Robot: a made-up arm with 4 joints. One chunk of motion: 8 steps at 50 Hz.
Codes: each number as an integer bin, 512 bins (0 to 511) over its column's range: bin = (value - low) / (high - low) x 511, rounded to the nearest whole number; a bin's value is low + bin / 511 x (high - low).
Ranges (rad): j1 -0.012..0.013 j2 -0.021..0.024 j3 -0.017..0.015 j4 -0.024..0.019
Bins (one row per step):
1: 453 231 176 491
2: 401 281 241 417
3: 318 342 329 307
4: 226 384 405 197
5: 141 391 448 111
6: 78 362 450 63
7: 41 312 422 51
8: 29 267 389 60
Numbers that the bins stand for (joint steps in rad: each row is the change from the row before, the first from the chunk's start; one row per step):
1: 0.01016 -0.00066 -0.00598 0.01732
2: 0.00762 0.00375 -0.00191 0.01109
3: 0.00356 0.00912 0.00360 0.00183
4: -0.00094 0.01282 0.00836 -0.00742
5: -0.00510 0.01343 0.01105 -0.01466
6: -0.00818 0.01088 0.01118 -0.01870
7: -0.00999 0.00648 0.00943 -0.01971
8: -0.01058 0.00251 0.00736 -0.01895

